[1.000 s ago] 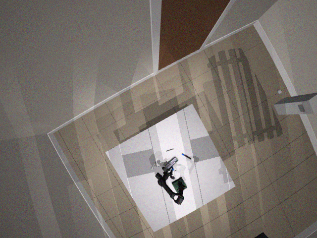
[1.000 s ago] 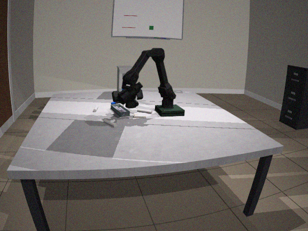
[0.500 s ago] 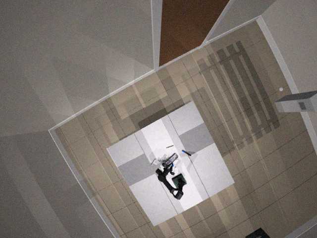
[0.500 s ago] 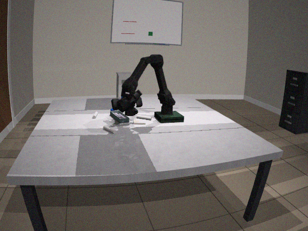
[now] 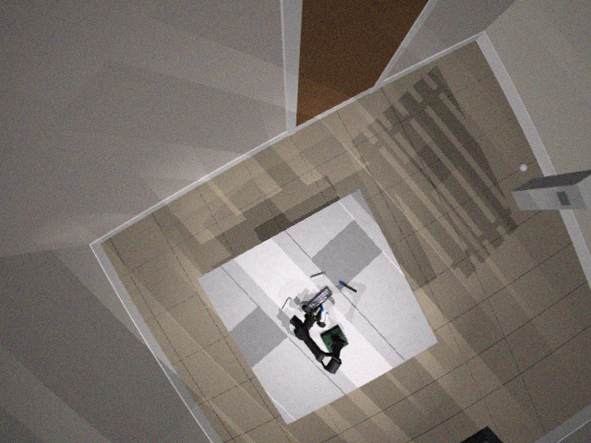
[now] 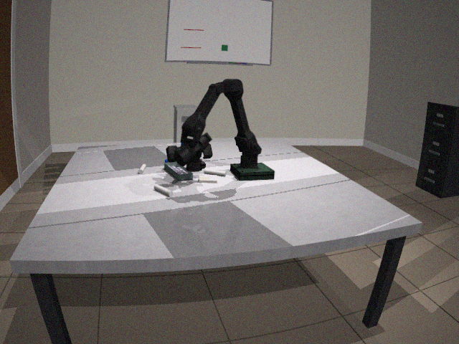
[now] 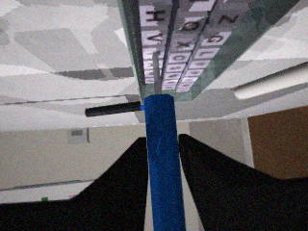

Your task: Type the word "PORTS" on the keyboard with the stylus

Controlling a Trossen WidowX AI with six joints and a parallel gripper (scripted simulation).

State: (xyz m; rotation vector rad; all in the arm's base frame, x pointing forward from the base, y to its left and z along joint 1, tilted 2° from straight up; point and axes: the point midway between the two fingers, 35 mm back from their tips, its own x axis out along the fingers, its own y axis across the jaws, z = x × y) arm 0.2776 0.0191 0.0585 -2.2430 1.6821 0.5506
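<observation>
The cream box is 10 cm behind my gripper tip, 8 cm to the left of it and 7 cm below it. From my gripper tip the other things lie so: black pen 21 cm to the right, 6 cm below, 3 cm ahead; then blue stylus 1 cm below.
</observation>
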